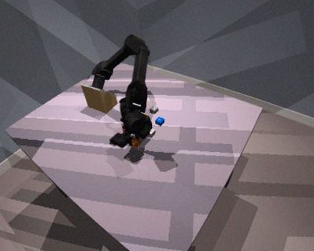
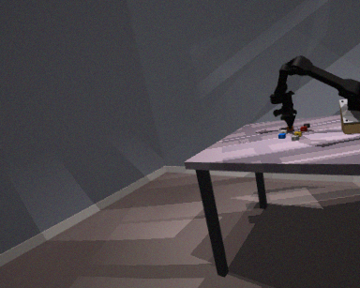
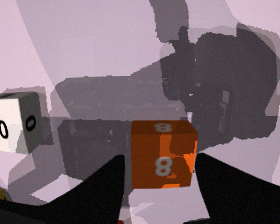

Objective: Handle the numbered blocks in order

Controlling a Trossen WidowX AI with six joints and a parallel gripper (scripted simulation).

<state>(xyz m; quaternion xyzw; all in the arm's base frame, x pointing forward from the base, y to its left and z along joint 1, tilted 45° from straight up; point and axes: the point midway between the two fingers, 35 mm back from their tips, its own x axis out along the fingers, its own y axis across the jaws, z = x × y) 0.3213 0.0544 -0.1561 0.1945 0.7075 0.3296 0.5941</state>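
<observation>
Right now my gripper tip is right at the orange block. Round my gripper tip: white block (9 cm to the left, 1 cm ahead); then black block (8 cm behind, 5 cm to the right); then red block (8 cm behind, 3 cm to the left).
</observation>
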